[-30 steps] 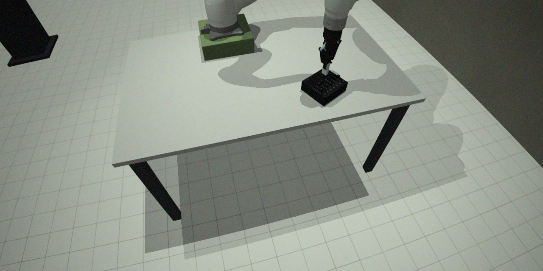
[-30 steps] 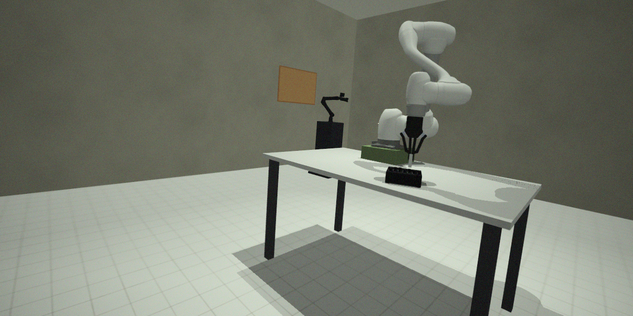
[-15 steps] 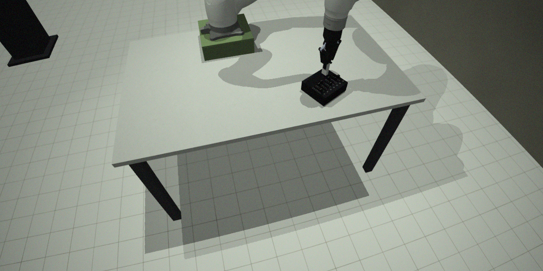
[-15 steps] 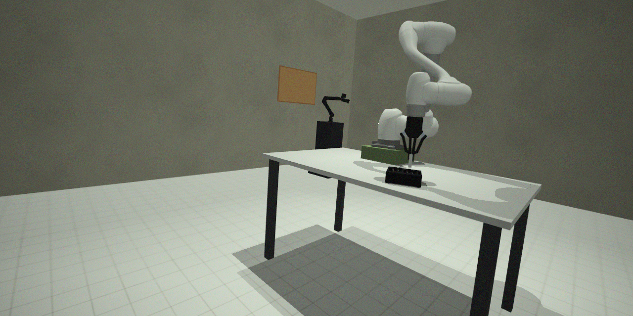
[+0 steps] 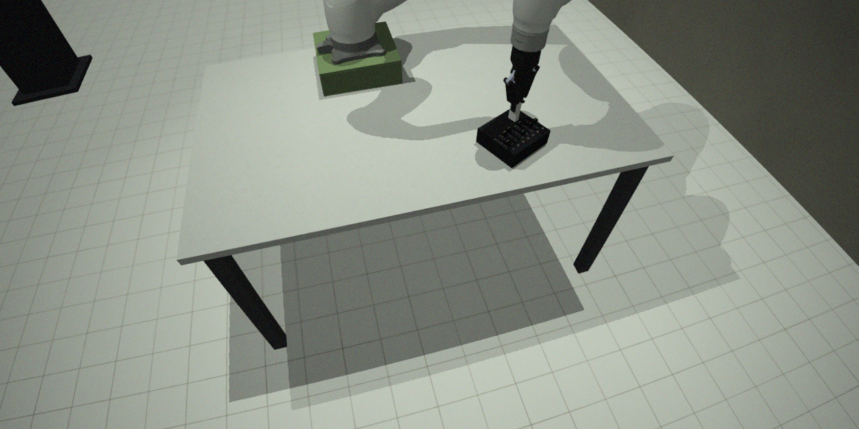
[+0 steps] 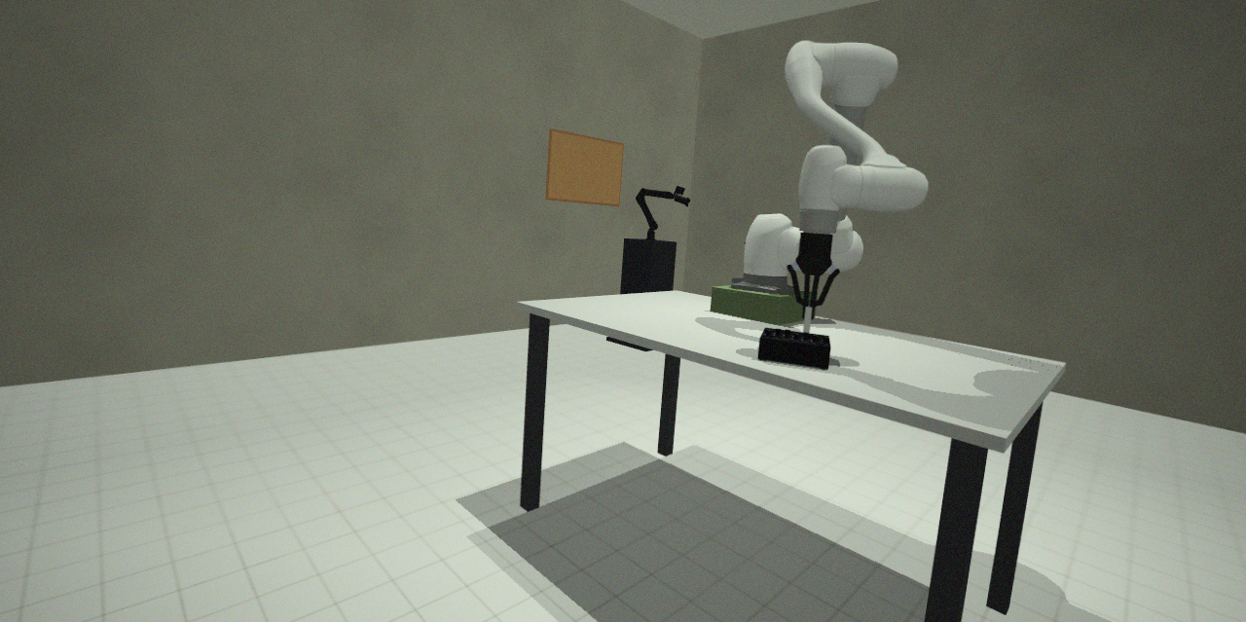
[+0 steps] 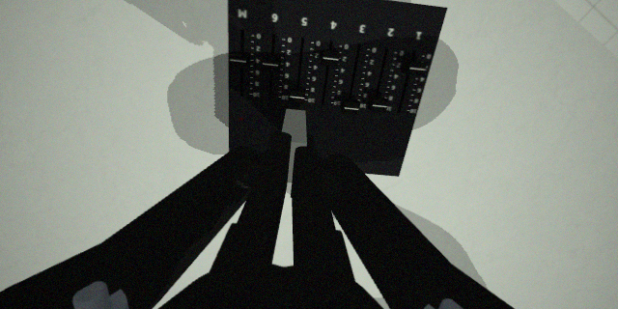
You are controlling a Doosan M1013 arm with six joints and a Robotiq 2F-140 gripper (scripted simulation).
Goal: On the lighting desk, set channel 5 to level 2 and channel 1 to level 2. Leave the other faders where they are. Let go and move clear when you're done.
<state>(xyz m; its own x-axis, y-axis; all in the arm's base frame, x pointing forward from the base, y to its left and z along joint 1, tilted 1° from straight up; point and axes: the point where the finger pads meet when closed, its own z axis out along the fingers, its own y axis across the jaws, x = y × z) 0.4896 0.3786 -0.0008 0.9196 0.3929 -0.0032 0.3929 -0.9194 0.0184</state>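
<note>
Right now my hand is 2 cm short of the channel 5 fader cap, 1 cm to the right of it and 3 cm above it. Also, from my hand: channel 3 fader cap 4 cm ahead, 3 cm to the right, 3 cm below; channel 6 fader cap 3 cm ahead, 4 cm to the left, 3 cm below; channel 4 fader cap 6 cm ahead, 3 cm below.
</note>
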